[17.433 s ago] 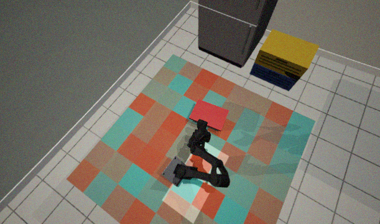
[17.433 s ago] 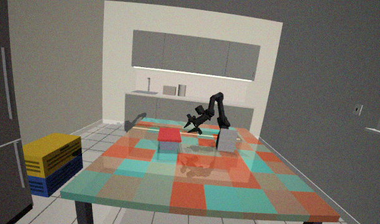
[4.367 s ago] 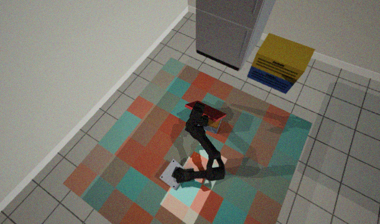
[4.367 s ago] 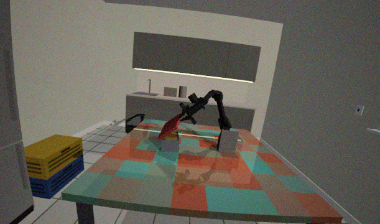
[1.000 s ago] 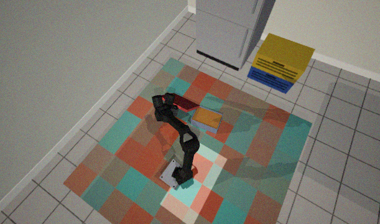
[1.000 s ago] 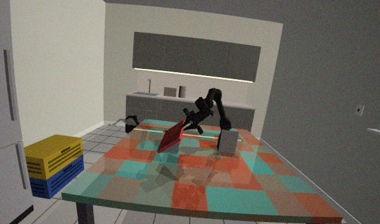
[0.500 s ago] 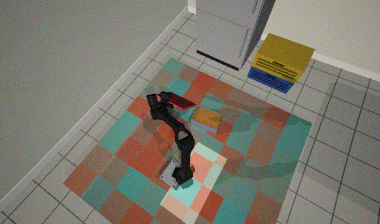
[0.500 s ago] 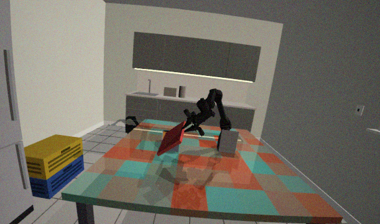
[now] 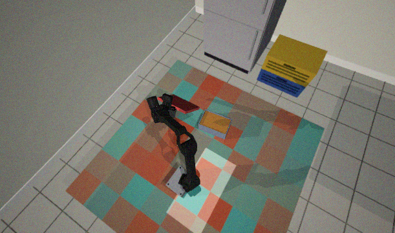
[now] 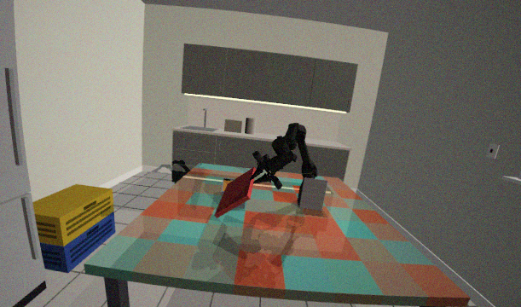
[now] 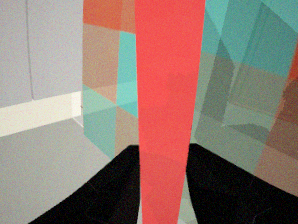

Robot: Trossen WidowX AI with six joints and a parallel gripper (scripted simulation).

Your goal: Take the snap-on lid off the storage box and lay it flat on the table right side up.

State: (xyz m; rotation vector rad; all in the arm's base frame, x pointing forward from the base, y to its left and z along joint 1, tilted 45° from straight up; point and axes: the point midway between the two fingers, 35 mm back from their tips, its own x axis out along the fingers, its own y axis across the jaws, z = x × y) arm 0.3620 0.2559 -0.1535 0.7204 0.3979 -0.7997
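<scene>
Right now my gripper tip is 60 mm short of the lid, 50 mm above it and 20 mm to the left of it. Also, from my gripper tip: storage box (300 mm to the right, 180 mm below, 80 mm ahead).
</scene>
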